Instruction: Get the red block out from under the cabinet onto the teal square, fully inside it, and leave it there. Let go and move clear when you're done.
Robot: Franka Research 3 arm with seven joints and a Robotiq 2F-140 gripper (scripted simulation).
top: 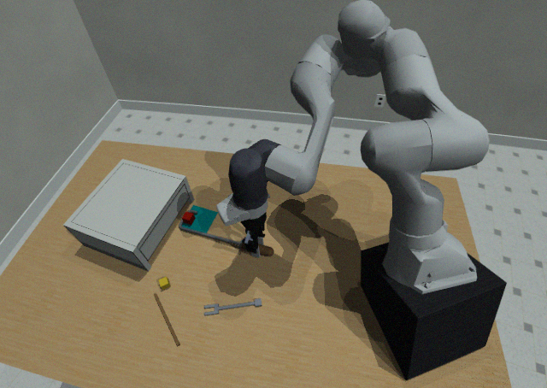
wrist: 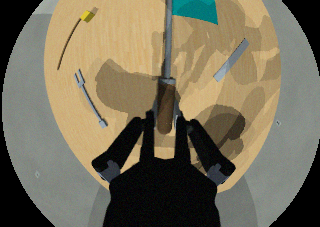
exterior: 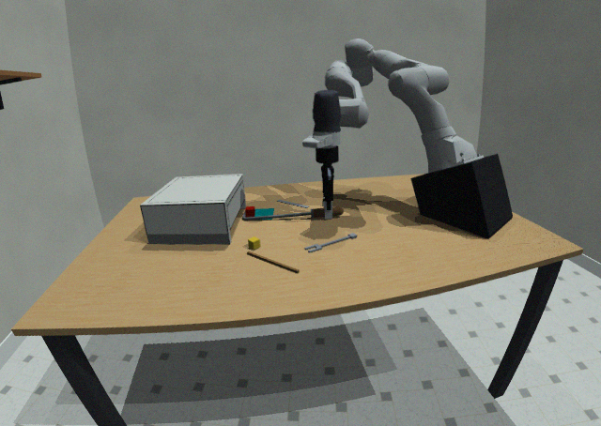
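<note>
The grey hook tool lies 110 mm ahead of my hand, 80 mm to the right of it and 20 mm below it. Round my hand: grey forked tool 70 mm ahead, 180 mm to the left, 30 mm below; then teal square 220 mm ahead, 130 mm to the right, 40 mm below; then flat grey bar 70 mm ahead, 180 mm to the right, 40 mm below.
</note>
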